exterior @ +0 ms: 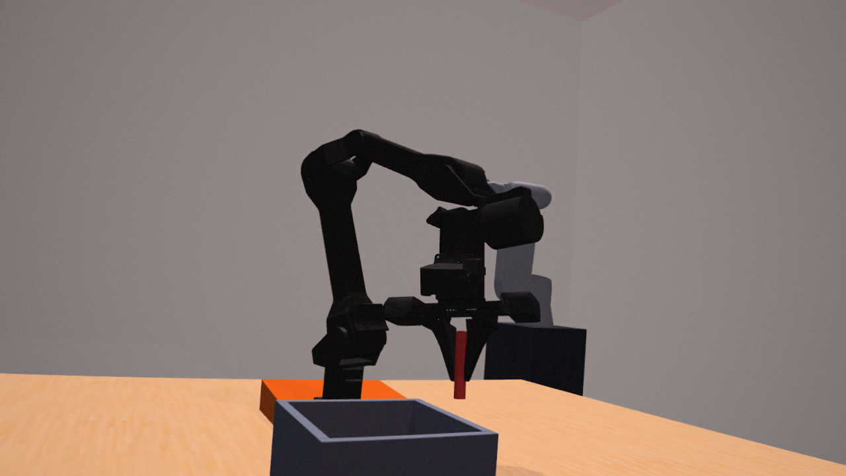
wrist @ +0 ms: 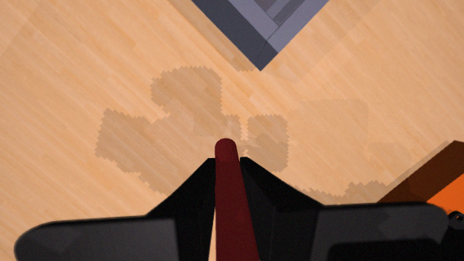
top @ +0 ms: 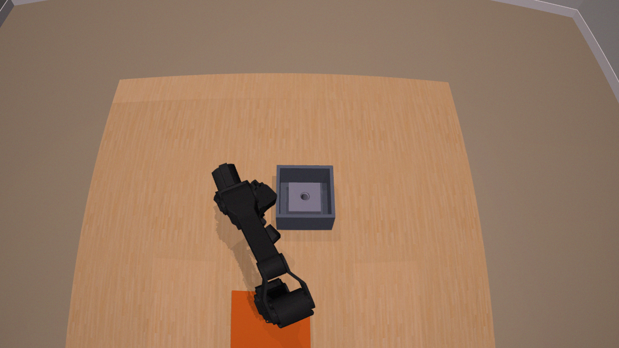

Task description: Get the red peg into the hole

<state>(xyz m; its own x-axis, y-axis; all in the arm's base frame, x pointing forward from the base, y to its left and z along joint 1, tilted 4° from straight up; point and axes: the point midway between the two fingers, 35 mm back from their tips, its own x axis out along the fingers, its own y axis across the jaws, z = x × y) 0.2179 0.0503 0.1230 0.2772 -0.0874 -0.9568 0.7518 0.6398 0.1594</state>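
Now: the grey plate 150 mm to the right of my gripper tip, 90 mm ahead of it and 70 mm below it. The rest, counted from my gripper tip: dark box 150 mm to the right, 90 mm below, 90 mm ahead; then red peg 20 mm above, 10 mm behind.
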